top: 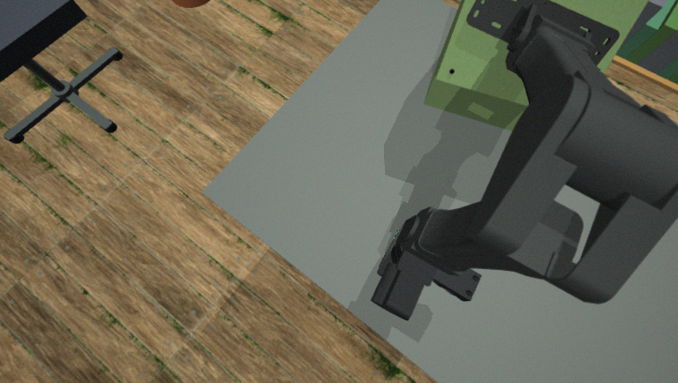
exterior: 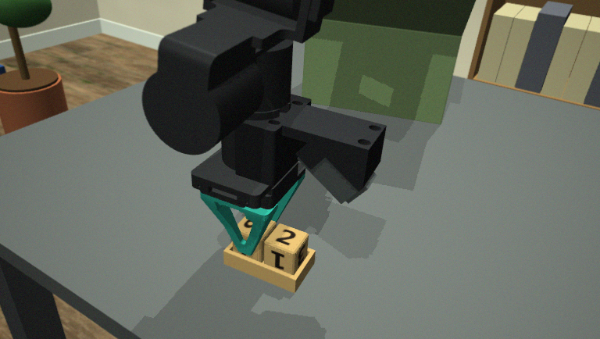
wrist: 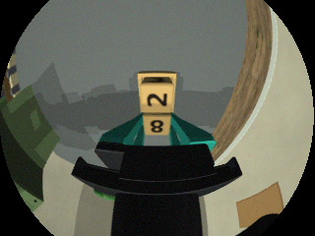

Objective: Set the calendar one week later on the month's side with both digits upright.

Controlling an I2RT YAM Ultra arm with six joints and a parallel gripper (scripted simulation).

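Now: the tray 20 mm to the left of my hand and 20 mm below it.
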